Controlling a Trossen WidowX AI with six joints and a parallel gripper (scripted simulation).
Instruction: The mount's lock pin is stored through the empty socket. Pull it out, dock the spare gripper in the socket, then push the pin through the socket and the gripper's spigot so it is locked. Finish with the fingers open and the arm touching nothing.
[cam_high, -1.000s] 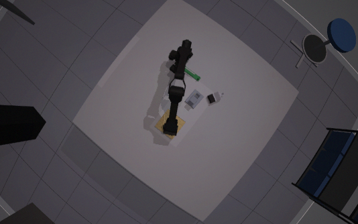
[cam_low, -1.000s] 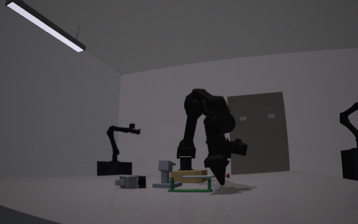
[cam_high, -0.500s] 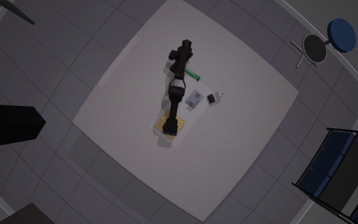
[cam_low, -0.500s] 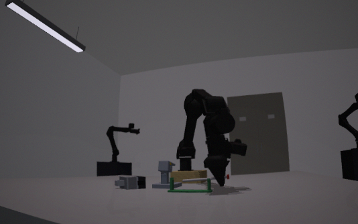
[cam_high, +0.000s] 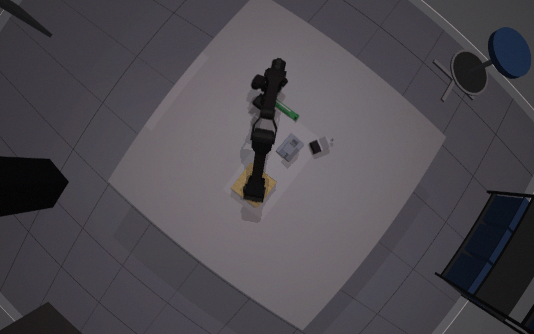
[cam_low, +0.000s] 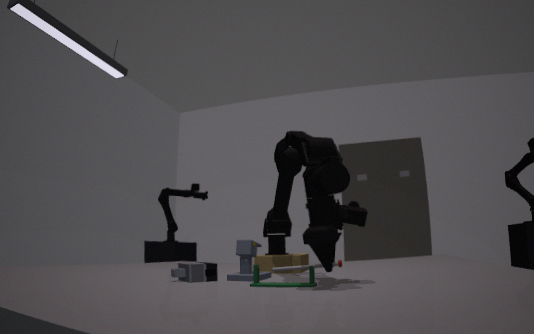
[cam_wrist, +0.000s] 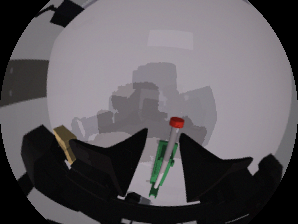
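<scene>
My gripper tip is 10 cm to the left of the green rack, 2 cm short of it and 1 cm above it. Round my gripper tip: spare gripper: 34 cm to the right, 1 cm below; then grey mount: 23 cm to the right, 10 cm behind, 2 cm above.
</scene>
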